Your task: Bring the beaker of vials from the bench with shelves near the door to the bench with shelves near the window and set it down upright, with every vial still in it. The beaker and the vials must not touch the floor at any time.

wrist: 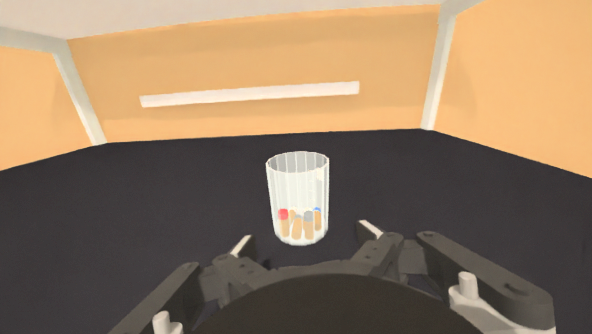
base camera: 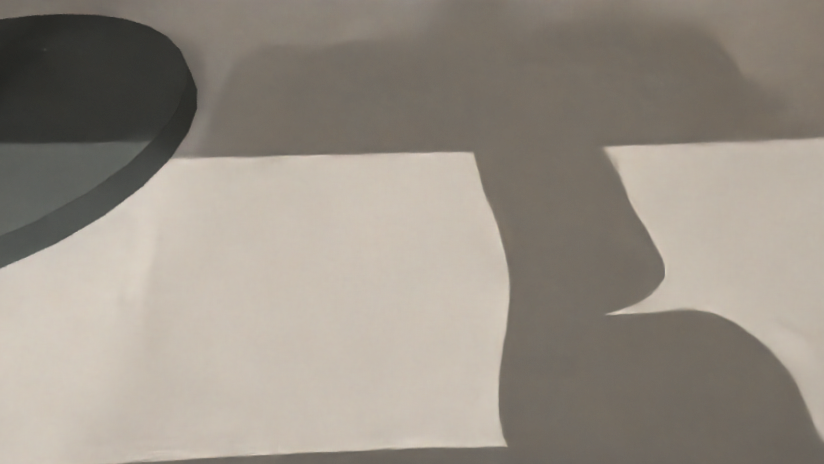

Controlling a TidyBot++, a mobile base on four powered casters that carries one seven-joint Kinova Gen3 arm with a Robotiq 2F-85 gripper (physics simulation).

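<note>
A clear ribbed beaker (wrist: 298,192) stands upright on a black bench top (wrist: 175,200) in the wrist view, a little right of the middle. Several vials (wrist: 300,226) with red, grey and blue caps stand or lean inside it, near its bottom. My gripper (wrist: 306,239) is open and empty. Its fingers are spread wide in front of the beaker, apart from it. The beaker and the gripper do not show in the base camera view. Which of the two benches this is cannot be told from these frames.
Orange panels (wrist: 260,55) and pale posts (wrist: 438,75) stand behind and beside the bench top, with a white horizontal bar (wrist: 250,94) on the back panel. In the base camera view a dark round object (base camera: 86,74) is at the upper left, over the pale floor (base camera: 322,288), which bears broad shadows.
</note>
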